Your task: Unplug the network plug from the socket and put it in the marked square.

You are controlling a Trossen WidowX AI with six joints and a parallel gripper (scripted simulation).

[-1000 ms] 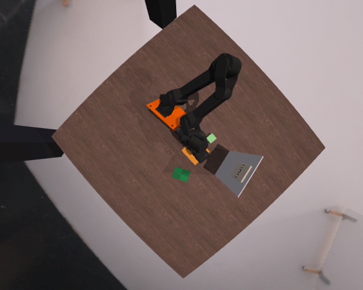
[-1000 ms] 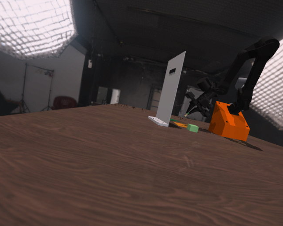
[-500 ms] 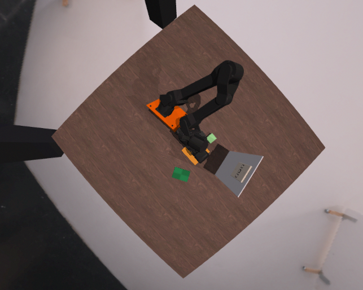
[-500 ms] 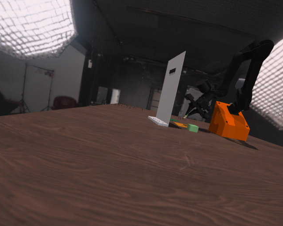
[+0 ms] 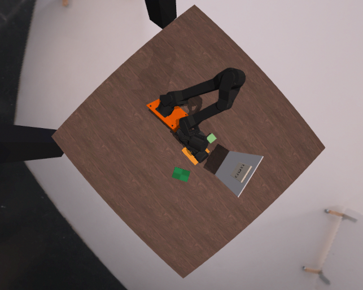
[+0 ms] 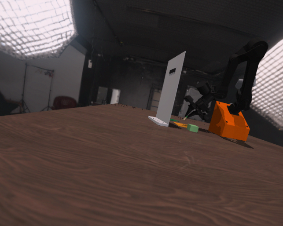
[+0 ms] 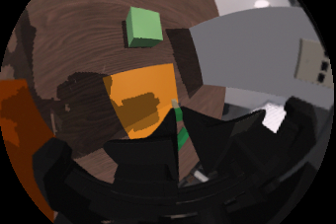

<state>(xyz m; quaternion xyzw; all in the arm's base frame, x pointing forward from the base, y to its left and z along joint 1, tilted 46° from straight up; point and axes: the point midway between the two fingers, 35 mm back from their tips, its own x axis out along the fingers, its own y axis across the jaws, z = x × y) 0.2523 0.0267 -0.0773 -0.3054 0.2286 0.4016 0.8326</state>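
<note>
The orange marked square lies 1 cm behind my gripper tip and 5 cm below it. From my gripper tip the other things lie so: grey upright panel (17 cm ahead, 6 cm to the left, 11 cm above); then flat dark green square (2 cm ahead, 16 cm to the right, 5 cm below); then light green cube (1 cm ahead, 12 cm to the left, 4 cm below).
</note>
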